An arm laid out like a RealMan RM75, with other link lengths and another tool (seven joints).
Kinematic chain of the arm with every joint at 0, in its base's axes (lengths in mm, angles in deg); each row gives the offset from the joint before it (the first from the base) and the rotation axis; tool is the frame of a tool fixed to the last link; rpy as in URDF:
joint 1: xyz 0 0 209.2 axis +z
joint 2: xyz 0 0 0 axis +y
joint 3: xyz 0 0 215 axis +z
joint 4: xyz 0 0 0 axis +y
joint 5: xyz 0 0 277.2 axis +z
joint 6: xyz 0 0 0 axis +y
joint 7: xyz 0 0 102.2 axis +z
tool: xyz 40 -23 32 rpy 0 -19.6 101.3
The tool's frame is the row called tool.
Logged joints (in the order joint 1, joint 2, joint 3, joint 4, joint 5, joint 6, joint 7), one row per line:
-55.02 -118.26 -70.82 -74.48 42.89 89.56 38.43
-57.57 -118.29 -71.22 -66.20 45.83 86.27 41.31
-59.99 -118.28 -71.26 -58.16 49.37 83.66 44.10
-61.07 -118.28 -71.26 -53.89 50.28 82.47 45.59
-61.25 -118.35 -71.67 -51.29 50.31 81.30 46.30
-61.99 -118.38 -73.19 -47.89 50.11 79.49 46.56
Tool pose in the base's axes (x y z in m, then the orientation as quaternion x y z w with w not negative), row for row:
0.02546 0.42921 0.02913 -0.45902 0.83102 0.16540 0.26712
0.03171 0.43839 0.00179 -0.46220 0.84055 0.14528 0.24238
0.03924 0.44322 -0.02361 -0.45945 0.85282 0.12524 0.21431
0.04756 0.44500 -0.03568 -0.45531 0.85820 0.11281 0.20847
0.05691 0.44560 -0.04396 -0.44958 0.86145 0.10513 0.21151
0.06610 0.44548 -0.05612 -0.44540 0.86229 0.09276 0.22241
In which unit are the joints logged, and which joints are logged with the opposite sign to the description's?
The joints are logged in degrees. Opposite sign: joint 1, joint 2, joint 7.
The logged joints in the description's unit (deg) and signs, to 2 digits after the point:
55.02 118.26 -70.82 -74.48 42.89 89.56 -38.43
57.57 118.29 -71.22 -66.20 45.83 86.27 -41.31
59.99 118.28 -71.26 -58.16 49.37 83.66 -44.10
61.07 118.28 -71.26 -53.89 50.28 82.47 -45.59
61.25 118.35 -71.67 -51.29 50.31 81.30 -46.30
61.99 118.38 -73.19 -47.89 50.11 79.49 -46.56

